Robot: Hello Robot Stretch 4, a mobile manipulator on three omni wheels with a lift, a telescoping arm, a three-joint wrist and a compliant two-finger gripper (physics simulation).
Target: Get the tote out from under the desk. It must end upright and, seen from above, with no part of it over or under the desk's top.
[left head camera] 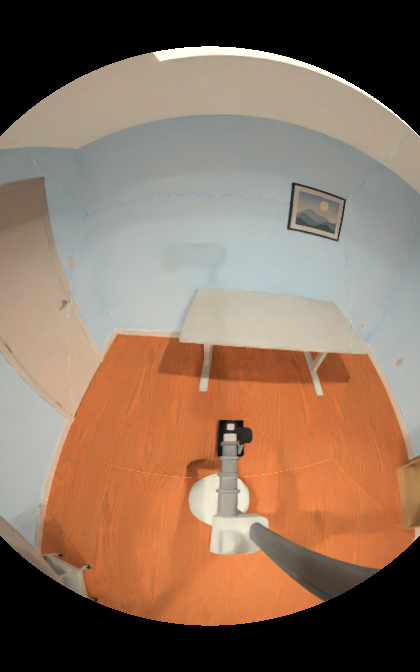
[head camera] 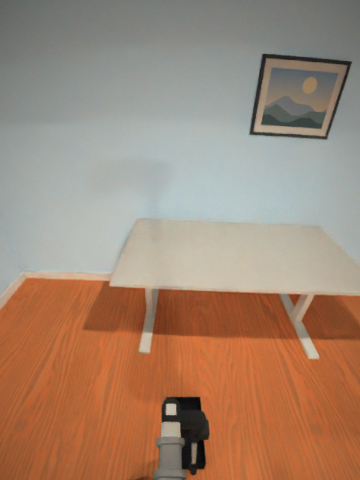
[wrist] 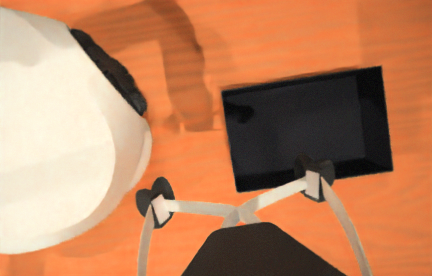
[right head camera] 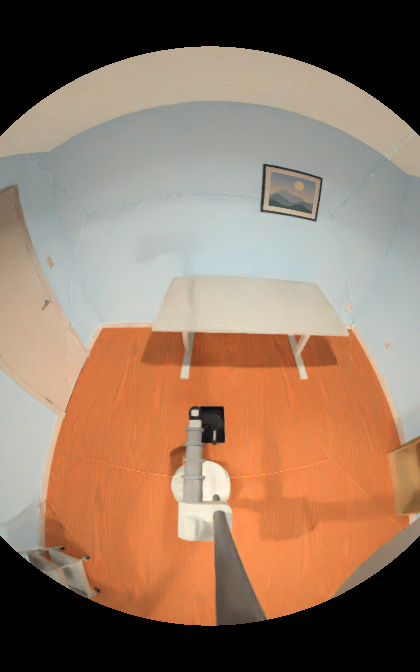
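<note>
The black tote is upright on the floor, its open top facing up. It is between the robot's base and the desk, apart from the desk's near edge and outside the area under its top. The arm and wrist hide part of the tote in the head views. My gripper is open above the tote's near-base end. In the wrist view one fingertip overlaps the tote's lower wall and the other shows over floor, with nothing between them.
The robot's white base is close to the tote. The desk's left leg and right leg stand beyond it. A tan box-like piece is at the right, and a light wheeled item at the lower left.
</note>
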